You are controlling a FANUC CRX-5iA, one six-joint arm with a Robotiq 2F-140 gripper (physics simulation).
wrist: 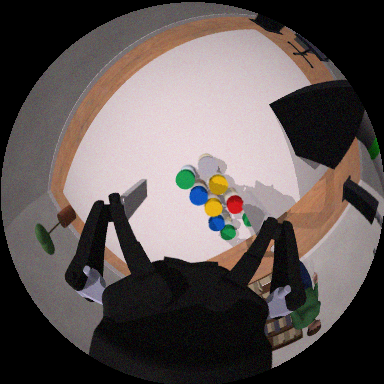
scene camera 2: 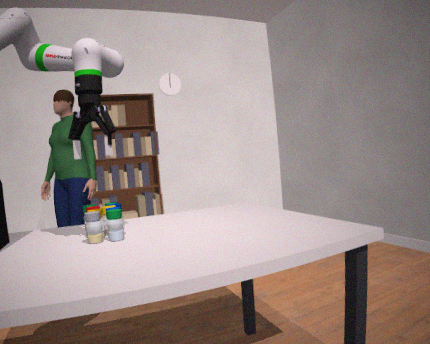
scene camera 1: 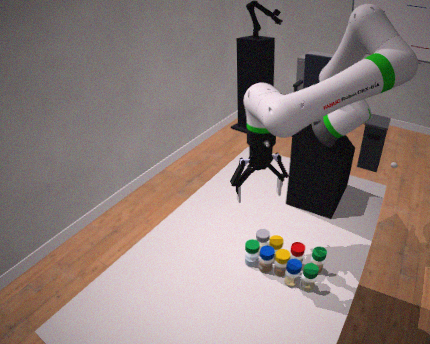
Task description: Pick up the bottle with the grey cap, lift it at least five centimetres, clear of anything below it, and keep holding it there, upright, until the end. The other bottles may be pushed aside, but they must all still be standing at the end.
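Seen in the pictures: gripper, fingertip midpoint: [wrist: 195, 193] [scene camera 2: 92, 157] [scene camera 1: 258, 197]; arm's base, origin of the base link: [scene camera 1: 322, 132].
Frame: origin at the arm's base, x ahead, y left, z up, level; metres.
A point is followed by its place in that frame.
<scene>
The bottle with the grey cap [scene camera 1: 263, 235] {x 0.484, y 0.016, z -0.254 m} [scene camera 2: 94, 226] {x 0.482, y -0.017, z -0.298 m} [wrist: 208, 165] {x 0.471, y 0.008, z -0.254 m} stands upright at a corner of the bottle group, with pale yellow content low in it in the second scene view. A green-capped bottle [scene camera 1: 252, 252] {x 0.570, y 0.028, z -0.271 m} [scene camera 2: 114, 225] {x 0.549, y -0.016, z -0.302 m} [wrist: 185, 179] {x 0.546, y 0.012, z -0.254 m} and a yellow-capped one [scene camera 1: 276, 242] {x 0.485, y 0.078, z -0.253 m} [wrist: 218, 184] {x 0.472, y 0.070, z -0.254 m} stand close beside it. Blue [scene camera 1: 267, 255] {x 0.560, y 0.089, z -0.255 m} [wrist: 198, 195] {x 0.538, y 0.071, z -0.254 m}, red [scene camera 1: 298, 249] {x 0.466, y 0.165, z -0.254 m} [wrist: 235, 204] {x 0.454, y 0.153, z -0.254 m} and several further bottles stand upright too. My gripper [scene camera 1: 259, 197] {x 0.499, y -0.005, z -0.068 m} [scene camera 2: 93, 155] {x 0.499, y -0.005, z -0.068 m} [wrist: 195, 193] {x 0.499, y -0.005, z -0.068 m} is open and empty, pointing down, high above the table and apart from the bottles.
The bottles share a white table [scene camera 1: 165, 270] {x 0.801, y -0.222, z -0.359 m} [scene camera 2: 240, 255] {x 0.879, y -0.339, z -0.359 m} [wrist: 150, 105] {x 0.535, y -0.273, z -0.359 m}. The black robot pedestal [scene camera 1: 320, 175] {x 0.121, y 0.066, z -0.142 m} [wrist: 320, 125] {x 0.129, y 0.016, z -0.139 m} stands at one side of it. A person [scene camera 2: 67, 145] and a bookshelf [scene camera 2: 155, 112] are behind the table in the second scene view.
</scene>
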